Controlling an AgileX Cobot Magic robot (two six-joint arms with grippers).
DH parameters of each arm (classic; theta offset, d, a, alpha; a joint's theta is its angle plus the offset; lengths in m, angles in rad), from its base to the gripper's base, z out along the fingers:
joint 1: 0 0.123 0 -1.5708
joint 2: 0.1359 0 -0.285 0
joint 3: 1.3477 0 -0.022 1.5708
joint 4: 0 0.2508 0 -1.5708
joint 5: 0 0 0.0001 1.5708
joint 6: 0 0.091 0 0
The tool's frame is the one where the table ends.
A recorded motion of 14 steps. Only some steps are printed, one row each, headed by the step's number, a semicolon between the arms.
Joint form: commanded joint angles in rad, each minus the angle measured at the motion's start. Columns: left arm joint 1, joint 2, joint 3, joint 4, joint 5, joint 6; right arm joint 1, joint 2, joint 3, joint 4, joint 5, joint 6.
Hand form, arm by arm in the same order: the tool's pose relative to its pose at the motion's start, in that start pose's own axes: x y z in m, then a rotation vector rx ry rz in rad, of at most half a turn. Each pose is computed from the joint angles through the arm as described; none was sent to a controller.
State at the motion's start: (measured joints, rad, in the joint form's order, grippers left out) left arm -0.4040 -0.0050 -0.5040 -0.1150 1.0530 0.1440; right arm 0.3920 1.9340 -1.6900 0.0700 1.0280 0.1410
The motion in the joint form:
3: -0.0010 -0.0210 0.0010 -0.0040 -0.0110 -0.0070; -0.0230 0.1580 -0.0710 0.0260 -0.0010 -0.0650
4: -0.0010 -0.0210 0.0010 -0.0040 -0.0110 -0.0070; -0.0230 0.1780 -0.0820 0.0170 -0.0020 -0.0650
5: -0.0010 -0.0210 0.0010 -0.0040 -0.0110 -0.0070; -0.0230 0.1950 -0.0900 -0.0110 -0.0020 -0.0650
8: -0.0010 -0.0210 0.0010 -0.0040 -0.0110 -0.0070; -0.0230 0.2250 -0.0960 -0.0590 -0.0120 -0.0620
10: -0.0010 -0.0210 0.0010 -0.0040 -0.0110 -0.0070; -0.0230 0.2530 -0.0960 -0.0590 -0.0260 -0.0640
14: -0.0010 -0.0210 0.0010 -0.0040 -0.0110 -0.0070; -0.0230 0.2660 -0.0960 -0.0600 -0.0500 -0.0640
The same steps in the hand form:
3: 0.0007 -0.0006 -0.0027 0.0012 -0.0312 -0.0066; -0.0094 -0.0102 0.0551 -0.0017 0.0845 -0.0238
4: 0.0007 -0.0006 -0.0027 0.0012 -0.0312 -0.0066; -0.0105 -0.0112 0.0620 0.0069 0.0917 -0.0281
5: 0.0007 -0.0006 -0.0027 0.0012 -0.0312 -0.0066; -0.0111 -0.0137 0.0680 0.0313 0.0985 -0.0431
8: 0.0007 -0.0006 -0.0027 0.0012 -0.0312 -0.0066; -0.0111 -0.0184 0.0804 0.0728 0.1087 -0.0664
10: 0.0007 -0.0006 -0.0027 0.0012 -0.0312 -0.0066; -0.0095 -0.0195 0.0932 0.0744 0.1226 -0.0677
14: 0.0007 -0.0006 -0.0027 0.0012 -0.0312 -0.0066; -0.0102 -0.0199 0.0993 0.0740 0.1116 -0.0686

